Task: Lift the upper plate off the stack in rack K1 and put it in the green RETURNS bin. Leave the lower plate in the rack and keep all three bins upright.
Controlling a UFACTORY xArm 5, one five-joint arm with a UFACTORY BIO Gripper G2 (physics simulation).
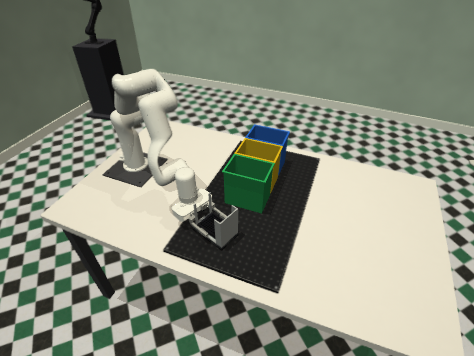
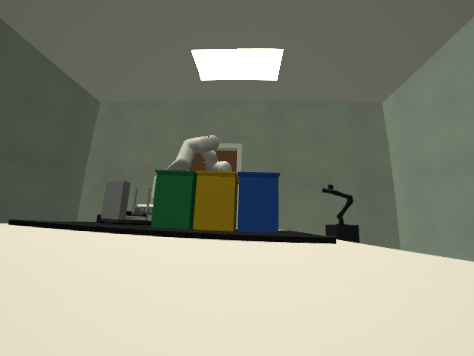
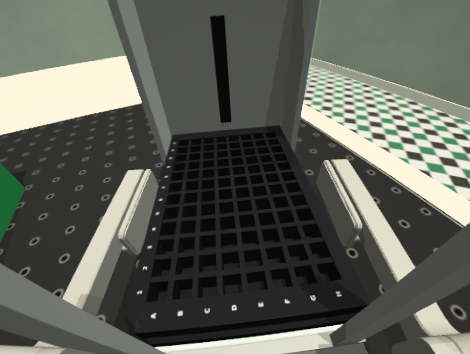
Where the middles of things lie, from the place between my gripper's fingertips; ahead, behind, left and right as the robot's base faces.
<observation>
The black panel (image 3: 238,245) lies 10 mm to the left of my hand, 10 mm below it and 10 mm behind it.
</observation>
